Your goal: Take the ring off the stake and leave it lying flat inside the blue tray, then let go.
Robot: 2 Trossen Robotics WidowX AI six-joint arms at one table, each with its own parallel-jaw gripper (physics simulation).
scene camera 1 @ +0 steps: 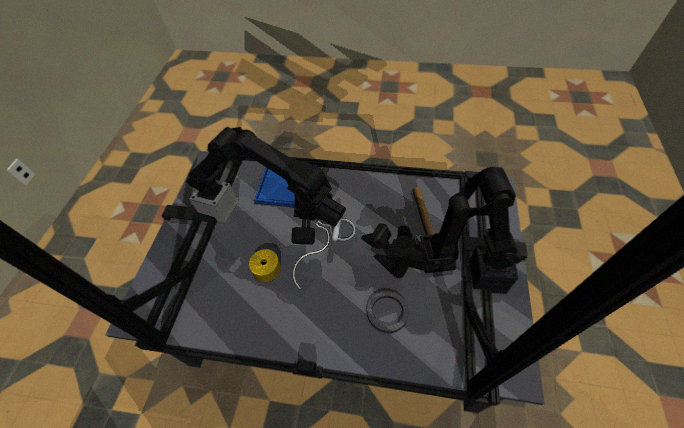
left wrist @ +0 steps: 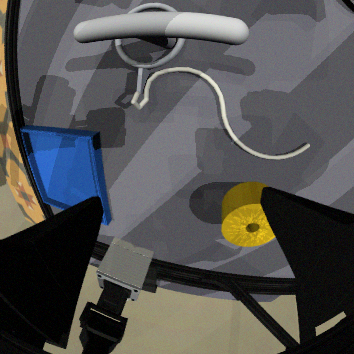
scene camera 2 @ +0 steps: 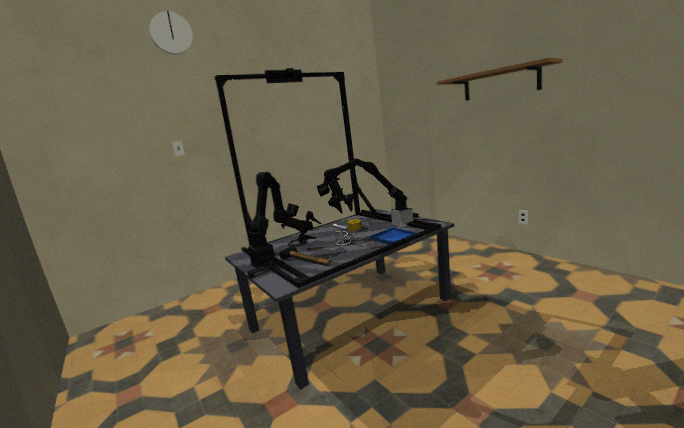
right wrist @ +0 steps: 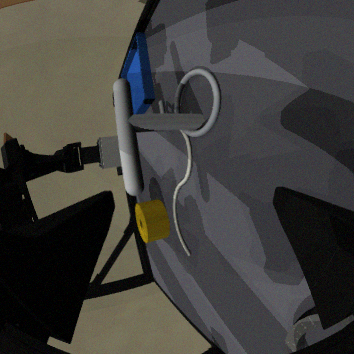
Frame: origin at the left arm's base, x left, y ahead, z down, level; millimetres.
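Seen in the pictures: left gripper, fingertip midpoint: (scene camera 1: 303,220) (left wrist: 183,200) (scene camera 2: 346,212) (right wrist: 80,185); right gripper, fingertip midpoint: (scene camera 1: 368,246) (scene camera 2: 319,231) (right wrist: 195,197); left arm's base at its link origin: (scene camera 1: 209,191) (left wrist: 116,288) (scene camera 2: 401,209) (right wrist: 98,153); right arm's base at its link origin: (scene camera 1: 496,261) (scene camera 2: 260,246).
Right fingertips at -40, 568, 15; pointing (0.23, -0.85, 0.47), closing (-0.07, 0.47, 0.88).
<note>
Offsets run from my right fingertips to a thing's top centre, as dx, dy, dz. "spot": to the spot under its first point.
A pale ring @[+80, -129, +60] (scene camera 1: 354,231) (left wrist: 150,65) (right wrist: 218,100) is around the post of the white T-shaped stake @[+49, -115, -17] (scene camera 1: 335,232) (scene camera 2: 338,226) (left wrist: 210,27) (right wrist: 124,135), below its crossbar. A thin curved cord (scene camera 1: 294,270) (left wrist: 224,110) (right wrist: 189,155) trails on the table. The blue tray @[+211, -376, +66] (scene camera 1: 274,190) (scene camera 2: 393,235) (left wrist: 70,170) (right wrist: 145,70) lies at the far left in scene camera 1. My left gripper (scene camera 1: 303,218) (scene camera 2: 344,207) (left wrist: 183,200) is open and empty above the table, apart from the ring. My right gripper (scene camera 1: 370,247) (scene camera 2: 316,230) (right wrist: 195,197) is open and empty, short of the stake.
A yellow roll @[-128, -300, +38] (scene camera 1: 264,266) (scene camera 2: 354,225) (left wrist: 250,220) (right wrist: 155,220) stands left of the cord in scene camera 1. A hammer @[+169, +156, +38] (scene camera 1: 422,209) (scene camera 2: 310,258) lies beside my right arm. A flat grey ring @[spot: -162, +55, +73] (scene camera 1: 370,310) lies near the front. The dark frame rail (scene camera 1: 393,382) borders the table.
</note>
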